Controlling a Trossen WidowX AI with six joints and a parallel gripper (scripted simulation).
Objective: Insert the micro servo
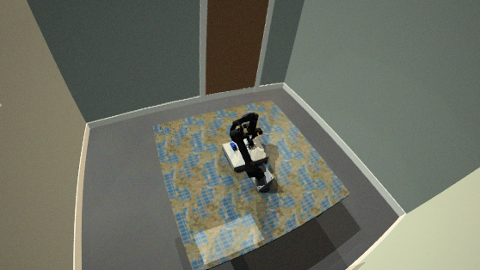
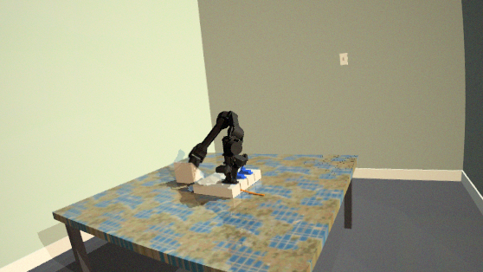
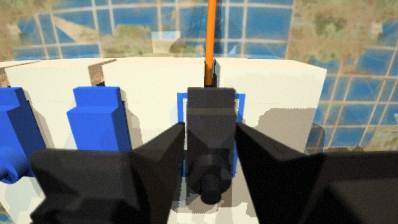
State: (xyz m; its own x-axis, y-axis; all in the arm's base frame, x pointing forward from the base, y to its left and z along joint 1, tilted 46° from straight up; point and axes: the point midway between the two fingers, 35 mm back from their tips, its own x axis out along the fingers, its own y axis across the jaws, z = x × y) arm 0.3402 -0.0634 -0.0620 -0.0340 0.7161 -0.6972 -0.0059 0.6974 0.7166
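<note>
Right now the white deck is 120 mm behind my gripper tip, 70 mm to the left of it and 30 mm below it.
</note>
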